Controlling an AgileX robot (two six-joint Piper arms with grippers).
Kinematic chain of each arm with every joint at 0, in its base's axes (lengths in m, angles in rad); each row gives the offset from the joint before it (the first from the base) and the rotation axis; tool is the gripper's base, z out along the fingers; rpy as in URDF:
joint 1: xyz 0 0 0.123 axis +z
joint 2: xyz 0 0 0 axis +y
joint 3: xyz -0.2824 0 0.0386 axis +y
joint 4: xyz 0.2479 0 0.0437 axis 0.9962 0 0.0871
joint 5: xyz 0 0 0 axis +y
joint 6: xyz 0.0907 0 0.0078 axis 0.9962 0 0.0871
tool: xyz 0 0 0 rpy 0 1.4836 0
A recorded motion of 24 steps. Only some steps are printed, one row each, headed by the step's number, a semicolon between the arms.
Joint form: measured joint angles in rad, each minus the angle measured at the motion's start. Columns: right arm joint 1, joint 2, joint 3, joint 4, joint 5, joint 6; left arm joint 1, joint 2, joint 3, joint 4, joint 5, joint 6.
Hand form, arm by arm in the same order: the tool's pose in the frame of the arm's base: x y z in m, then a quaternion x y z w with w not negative. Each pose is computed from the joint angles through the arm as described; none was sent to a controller.
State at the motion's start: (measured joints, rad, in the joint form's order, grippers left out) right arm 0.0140 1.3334 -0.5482 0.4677 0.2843 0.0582; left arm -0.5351 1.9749 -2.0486 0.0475 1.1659 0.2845
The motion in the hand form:
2: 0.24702 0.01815 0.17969 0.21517 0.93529 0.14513 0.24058; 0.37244 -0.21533 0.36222 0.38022 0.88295 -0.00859 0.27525
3: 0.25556 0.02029 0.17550 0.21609 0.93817 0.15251 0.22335; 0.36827 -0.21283 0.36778 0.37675 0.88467 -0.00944 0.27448
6: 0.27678 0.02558 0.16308 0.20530 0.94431 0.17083 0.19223; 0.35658 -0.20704 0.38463 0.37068 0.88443 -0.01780 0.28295
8: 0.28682 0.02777 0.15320 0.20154 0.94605 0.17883 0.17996; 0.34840 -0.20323 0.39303 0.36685 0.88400 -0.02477 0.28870
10: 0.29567 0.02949 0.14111 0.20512 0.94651 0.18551 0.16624; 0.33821 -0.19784 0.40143 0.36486 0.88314 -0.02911 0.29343
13: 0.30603 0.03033 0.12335 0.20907 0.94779 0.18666 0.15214; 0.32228 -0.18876 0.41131 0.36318 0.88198 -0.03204 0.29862
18: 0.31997 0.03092 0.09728 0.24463 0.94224 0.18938 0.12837; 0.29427 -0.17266 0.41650 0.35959 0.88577 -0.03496 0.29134
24: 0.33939 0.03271 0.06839 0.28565 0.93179 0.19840 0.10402; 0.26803 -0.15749 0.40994 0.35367 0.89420 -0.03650 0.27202
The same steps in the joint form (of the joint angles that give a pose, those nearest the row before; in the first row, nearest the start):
2: 0.0000 0.1000 -0.0643 0.0524 0.0451 -0.0430; 0.0000 -0.0264 0.0000 0.0076 0.0369 -0.0115
3: 0.0000 0.1464 -0.0964 0.0884 0.0694 -0.0703; 0.0000 -0.0412 0.0000 0.0076 0.0532 -0.0187
6: 0.0000 0.2604 -0.1702 0.1984 0.1104 -0.1865; 0.0000 -0.0857 0.0022 -0.0042 0.0760 -0.0277
8: 0.0000 0.3224 -0.1994 0.2648 0.1151 -0.2564; 0.0000 -0.1196 0.0206 -0.0146 0.0777 -0.0340
10: 0.0000 0.3859 -0.2240 0.3270 0.1150 -0.3103; 0.0000 -0.1622 0.0500 -0.0211 0.0800 -0.0368
13: 0.0000 0.4687 -0.2526 0.3904 0.1020 -0.3715; 0.0000 -0.2298 0.1057 -0.0248 0.0802 -0.0388
18: 0.0000 0.5848 -0.2992 0.4661 0.0839 -0.3825; 0.0000 -0.3463 0.2321 -0.0297 0.0846 -0.0488
24: 0.0000 0.7203 -0.3800 0.5513 0.0832 -0.3842; 0.0000 -0.4543 0.3776 -0.0336 0.0866 -0.0669

